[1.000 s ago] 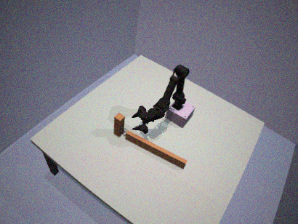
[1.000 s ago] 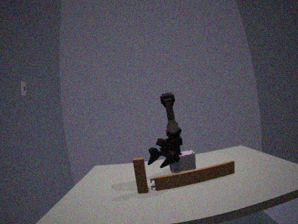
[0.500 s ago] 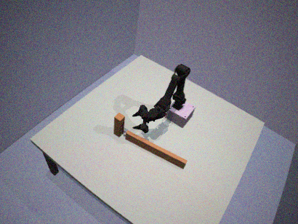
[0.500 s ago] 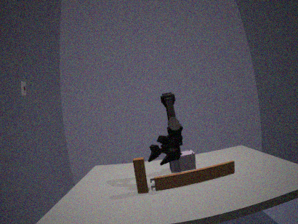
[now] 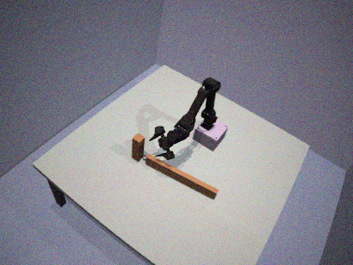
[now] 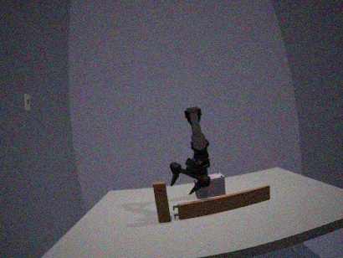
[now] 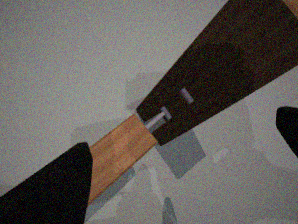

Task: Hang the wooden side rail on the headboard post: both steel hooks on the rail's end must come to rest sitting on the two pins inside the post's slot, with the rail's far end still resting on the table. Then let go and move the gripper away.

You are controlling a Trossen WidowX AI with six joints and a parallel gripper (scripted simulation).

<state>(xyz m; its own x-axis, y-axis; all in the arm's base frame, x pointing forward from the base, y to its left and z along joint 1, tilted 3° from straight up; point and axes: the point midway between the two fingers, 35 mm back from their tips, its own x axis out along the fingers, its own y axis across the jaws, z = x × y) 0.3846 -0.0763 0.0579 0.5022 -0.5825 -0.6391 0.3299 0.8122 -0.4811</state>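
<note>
Now: the headboard post 8 cm to the right of my gripper tip, 4 cm below it and 3 cm ahead of it.
</note>
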